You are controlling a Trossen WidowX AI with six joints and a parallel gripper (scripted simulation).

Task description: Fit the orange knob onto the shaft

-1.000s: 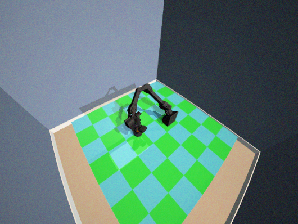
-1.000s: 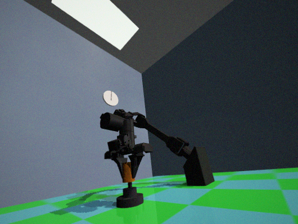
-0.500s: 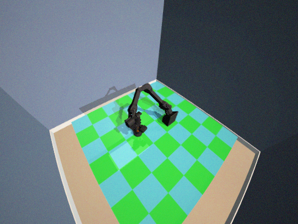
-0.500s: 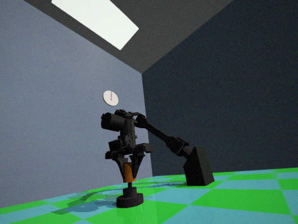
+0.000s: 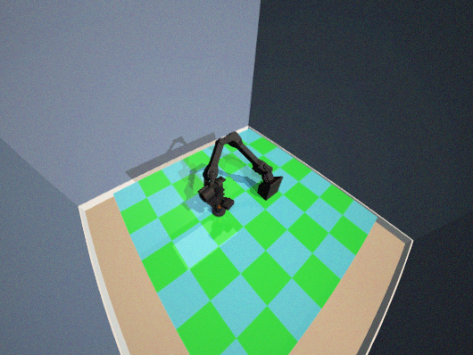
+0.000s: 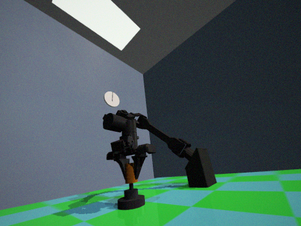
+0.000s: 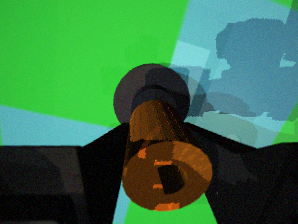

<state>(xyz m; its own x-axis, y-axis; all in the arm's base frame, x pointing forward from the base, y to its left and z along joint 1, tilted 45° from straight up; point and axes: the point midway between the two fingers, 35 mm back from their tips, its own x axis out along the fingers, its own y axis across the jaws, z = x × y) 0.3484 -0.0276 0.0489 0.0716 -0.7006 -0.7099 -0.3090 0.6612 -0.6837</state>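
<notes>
Right now my gripper tip is 4 cm above the pedestal. Also, from my gripper tip: orange knob: 2 cm above.
</notes>
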